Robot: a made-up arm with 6 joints. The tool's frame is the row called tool. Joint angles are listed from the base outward. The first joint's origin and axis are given. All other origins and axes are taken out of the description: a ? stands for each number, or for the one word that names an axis. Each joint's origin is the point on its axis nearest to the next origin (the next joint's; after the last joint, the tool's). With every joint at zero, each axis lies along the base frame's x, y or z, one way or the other. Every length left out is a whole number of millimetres.
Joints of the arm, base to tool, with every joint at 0 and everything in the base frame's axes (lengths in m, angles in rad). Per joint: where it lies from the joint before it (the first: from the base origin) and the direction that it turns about. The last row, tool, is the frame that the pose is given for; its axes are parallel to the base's.
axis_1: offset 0.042 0.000 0.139 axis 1 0 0
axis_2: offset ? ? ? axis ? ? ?
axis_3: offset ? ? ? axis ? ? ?
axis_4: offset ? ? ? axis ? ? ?
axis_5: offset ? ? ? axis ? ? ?
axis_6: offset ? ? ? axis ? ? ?
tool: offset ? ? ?
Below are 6 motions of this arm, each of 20 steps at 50 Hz.
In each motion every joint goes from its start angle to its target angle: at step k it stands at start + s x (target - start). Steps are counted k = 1, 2, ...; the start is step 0. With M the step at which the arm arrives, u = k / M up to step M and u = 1 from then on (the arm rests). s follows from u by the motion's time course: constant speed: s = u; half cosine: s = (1 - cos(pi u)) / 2; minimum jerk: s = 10 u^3 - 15 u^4 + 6 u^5.
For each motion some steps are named. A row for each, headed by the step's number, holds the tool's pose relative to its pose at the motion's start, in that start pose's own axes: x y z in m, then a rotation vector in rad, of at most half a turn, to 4 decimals.
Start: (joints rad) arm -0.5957 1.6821 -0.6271 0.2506 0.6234 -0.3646
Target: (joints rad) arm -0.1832 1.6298 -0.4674 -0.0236 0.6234 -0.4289
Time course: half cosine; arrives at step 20
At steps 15, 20:
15: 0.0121 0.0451 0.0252 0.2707 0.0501 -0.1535
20: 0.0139 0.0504 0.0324 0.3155 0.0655 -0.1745

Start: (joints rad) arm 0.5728 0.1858 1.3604 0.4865 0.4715 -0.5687
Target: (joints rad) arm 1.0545 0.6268 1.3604 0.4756 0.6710 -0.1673
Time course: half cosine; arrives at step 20
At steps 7, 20:
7: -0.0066 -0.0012 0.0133 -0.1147 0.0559 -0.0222
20: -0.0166 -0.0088 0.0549 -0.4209 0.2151 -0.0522

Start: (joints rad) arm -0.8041 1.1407 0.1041 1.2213 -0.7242 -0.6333
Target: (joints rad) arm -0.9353 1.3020 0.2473 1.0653 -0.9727 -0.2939
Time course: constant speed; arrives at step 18
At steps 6, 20:
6: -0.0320 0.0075 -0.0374 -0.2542 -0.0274 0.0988
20: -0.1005 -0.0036 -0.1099 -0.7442 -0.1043 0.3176

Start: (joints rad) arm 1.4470 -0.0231 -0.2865 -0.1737 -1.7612 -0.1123
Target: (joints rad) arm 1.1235 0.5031 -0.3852 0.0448 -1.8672 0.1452
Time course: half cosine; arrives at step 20
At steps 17, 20:
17: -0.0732 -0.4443 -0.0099 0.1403 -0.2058 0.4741
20: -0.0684 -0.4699 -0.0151 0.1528 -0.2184 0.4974

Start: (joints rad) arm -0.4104 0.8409 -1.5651 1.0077 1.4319 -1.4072
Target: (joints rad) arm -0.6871 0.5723 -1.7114 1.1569 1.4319 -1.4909
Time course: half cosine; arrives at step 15
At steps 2, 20:
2: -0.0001 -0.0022 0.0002 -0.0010 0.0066 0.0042
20: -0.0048 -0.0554 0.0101 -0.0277 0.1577 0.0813

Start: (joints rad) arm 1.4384 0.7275 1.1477 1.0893 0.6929 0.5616
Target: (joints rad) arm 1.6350 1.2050 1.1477 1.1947 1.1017 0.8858
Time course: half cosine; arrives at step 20
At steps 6, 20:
6: 0.0192 0.0074 0.0059 -0.0523 0.0415 0.0050
20: 0.1006 0.0251 0.0227 -0.2467 0.1814 0.0606

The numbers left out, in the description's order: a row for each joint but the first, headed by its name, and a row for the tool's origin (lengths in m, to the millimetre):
axis_2: xyz 0.000 0.163 -0.006, axis -1 0 0
axis_3: xyz 0.000 -0.087 -0.006, axis 0 1 0
axis_4: xyz -0.388 0.000 -0.114, axis 1 0 0
axis_5: xyz 0.000 0.240 -0.100, axis 0 1 0
axis_6: xyz -0.151 0.000 0.293, axis -1 0 0
tool: xyz 0.000 -0.055 0.001

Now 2 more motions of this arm.
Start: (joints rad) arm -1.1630 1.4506 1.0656 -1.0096 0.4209 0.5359
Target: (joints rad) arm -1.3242 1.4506 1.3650 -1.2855 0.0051 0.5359
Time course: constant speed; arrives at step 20
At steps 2, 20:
2: -0.0164 0.0024 0.0000 -0.0395 -0.0135 -0.0045
20: -0.1677 -0.0177 -0.0097 -0.3661 -0.1971 0.0415

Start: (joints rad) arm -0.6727 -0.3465 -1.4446 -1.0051 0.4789 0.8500
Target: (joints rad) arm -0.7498 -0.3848 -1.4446 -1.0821 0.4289 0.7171
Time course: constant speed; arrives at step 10
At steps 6, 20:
6: -0.0112 0.0262 -0.0185 0.0304 -0.0261 -0.0439
20: -0.0179 0.0438 -0.0317 0.0507 -0.0459 -0.0718

